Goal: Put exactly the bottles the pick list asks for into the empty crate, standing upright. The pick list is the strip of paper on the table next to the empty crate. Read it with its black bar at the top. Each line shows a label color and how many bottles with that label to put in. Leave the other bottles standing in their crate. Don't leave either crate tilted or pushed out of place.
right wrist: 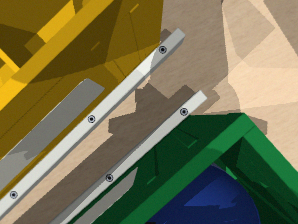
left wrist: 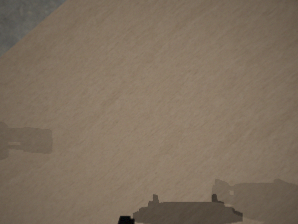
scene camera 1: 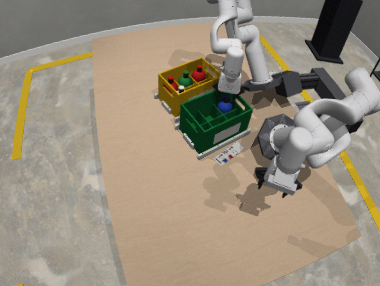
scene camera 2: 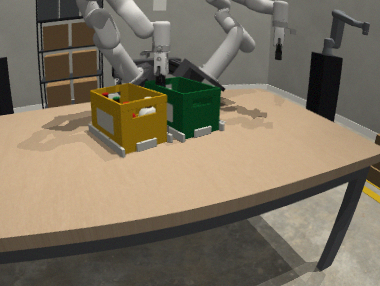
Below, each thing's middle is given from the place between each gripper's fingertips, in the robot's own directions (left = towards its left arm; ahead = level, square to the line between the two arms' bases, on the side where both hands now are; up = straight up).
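The yellow crate (scene camera 2: pixel 115 120) is 140 mm to the right of my right hand, 160 mm ahead of it and 70 mm below it. I also see the green crate (scene camera 1: pixel 215 131), which is 80 mm to the left of my right hand, 60 mm ahead of it and 70 mm below it. Going by its middle, the yellow crate is nearer to my right hand than to my left hand.
From my left hand, the green crate is 48 cm to the right, 11 cm ahead and 22 cm below. The yellow crate is 71 cm to the right of my left hand, 21 cm ahead of it and 22 cm below it. Going by their middles, the green crate is the nearest to my left hand of the things named here.
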